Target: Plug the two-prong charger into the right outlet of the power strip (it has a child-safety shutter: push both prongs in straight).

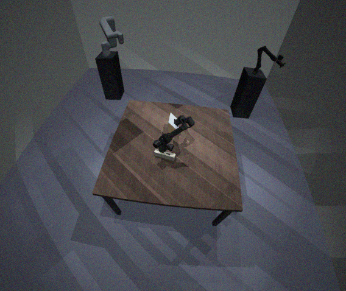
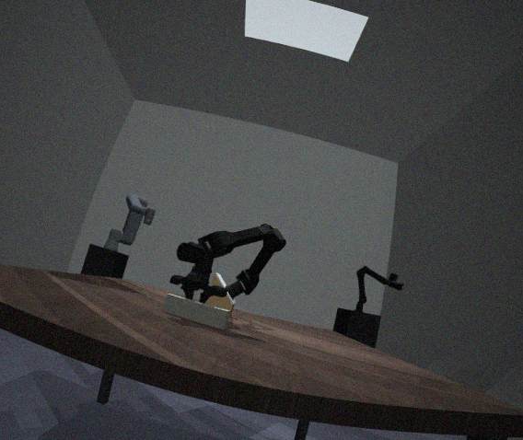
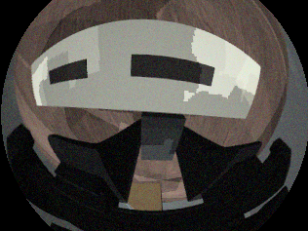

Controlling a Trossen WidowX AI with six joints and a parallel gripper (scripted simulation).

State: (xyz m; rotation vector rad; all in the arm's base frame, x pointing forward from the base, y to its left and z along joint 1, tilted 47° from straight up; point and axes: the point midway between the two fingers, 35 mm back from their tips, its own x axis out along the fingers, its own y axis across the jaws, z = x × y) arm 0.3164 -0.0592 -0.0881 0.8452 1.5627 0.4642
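Now: the dark two-prong charger 2 cm ahead of my gripper tip and 1 cm above it.
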